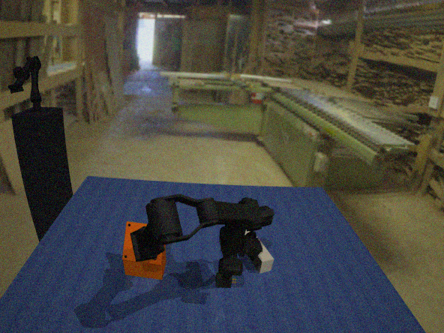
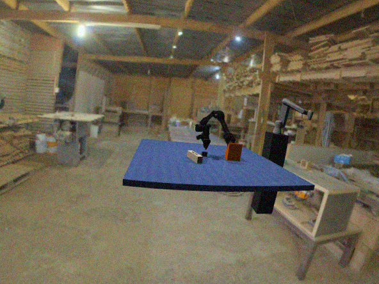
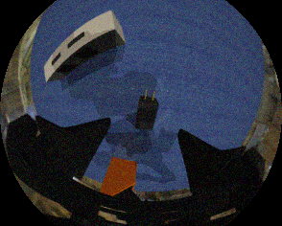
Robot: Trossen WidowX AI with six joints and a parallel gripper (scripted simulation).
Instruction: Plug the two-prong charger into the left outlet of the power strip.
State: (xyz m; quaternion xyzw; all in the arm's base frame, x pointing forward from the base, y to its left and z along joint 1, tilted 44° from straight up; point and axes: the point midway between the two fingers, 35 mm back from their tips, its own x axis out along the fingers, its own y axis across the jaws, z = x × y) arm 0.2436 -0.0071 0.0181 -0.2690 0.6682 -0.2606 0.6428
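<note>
The black two-prong charger lies 5 cm below my gripper tip and 1 cm ahead of it.
</note>
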